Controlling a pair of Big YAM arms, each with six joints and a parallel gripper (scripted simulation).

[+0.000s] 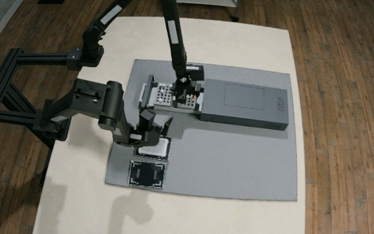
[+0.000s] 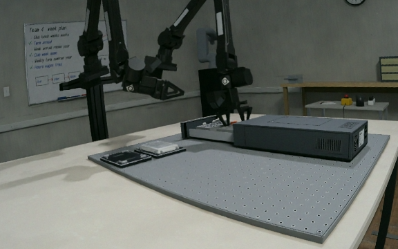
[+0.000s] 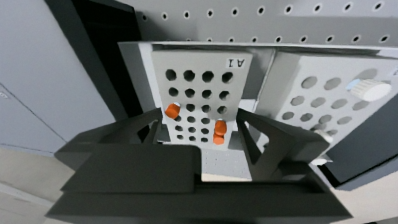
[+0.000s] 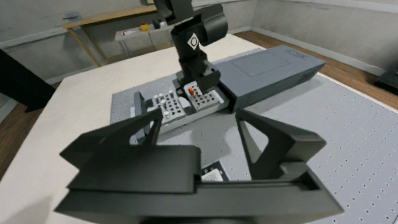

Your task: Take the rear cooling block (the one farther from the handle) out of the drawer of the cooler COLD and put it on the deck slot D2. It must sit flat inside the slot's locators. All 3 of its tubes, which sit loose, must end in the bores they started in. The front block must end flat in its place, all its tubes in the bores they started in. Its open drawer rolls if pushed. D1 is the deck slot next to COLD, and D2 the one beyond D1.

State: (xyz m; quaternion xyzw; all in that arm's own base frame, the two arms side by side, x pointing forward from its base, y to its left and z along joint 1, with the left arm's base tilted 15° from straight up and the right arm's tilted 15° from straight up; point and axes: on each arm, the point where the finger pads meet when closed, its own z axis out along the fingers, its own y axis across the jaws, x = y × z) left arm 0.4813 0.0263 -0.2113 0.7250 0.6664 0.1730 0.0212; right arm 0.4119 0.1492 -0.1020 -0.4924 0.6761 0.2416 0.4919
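Note:
The cooling block is 2 cm below my left hand. Round my left hand: cooler COLD: 11 cm ahead, 1 cm to the left, 1 cm below; drawer: 8 cm behind, 1 cm to the right, 1 cm below; white plate: 28 cm to the right, 10 cm behind, 3 cm below.

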